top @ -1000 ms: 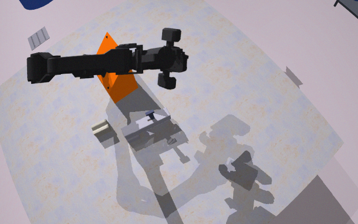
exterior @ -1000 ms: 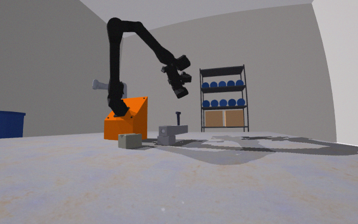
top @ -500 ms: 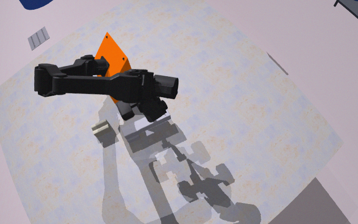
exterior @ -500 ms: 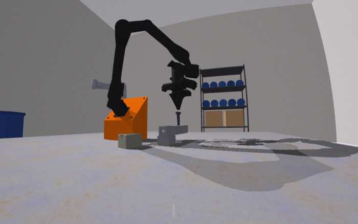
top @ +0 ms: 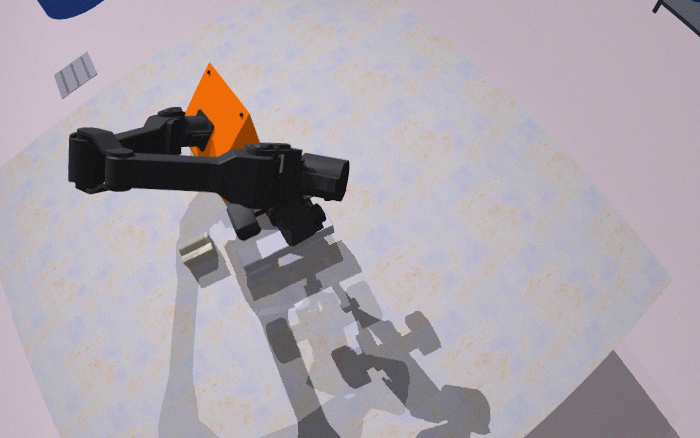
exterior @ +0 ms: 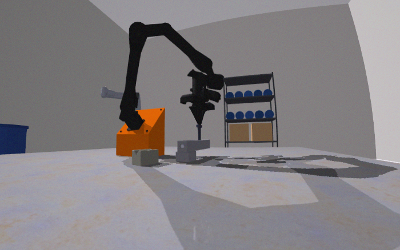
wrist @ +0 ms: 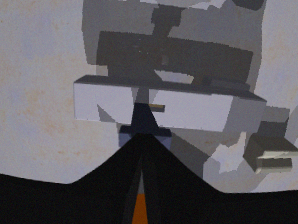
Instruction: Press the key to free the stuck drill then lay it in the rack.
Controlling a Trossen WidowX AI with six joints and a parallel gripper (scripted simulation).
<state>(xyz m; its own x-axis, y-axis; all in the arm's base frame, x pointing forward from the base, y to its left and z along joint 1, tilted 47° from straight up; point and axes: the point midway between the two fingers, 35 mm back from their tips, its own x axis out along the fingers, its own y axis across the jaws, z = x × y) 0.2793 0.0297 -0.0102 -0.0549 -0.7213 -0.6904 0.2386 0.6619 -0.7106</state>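
Now: the dark blue key 3 cm below my gripper tip. Round my gripper tip: cream collar (8 cm below, 5 cm to the right, 1 cm behind); then grey rack block (18 cm to the right, 12 cm behind, 11 cm below).
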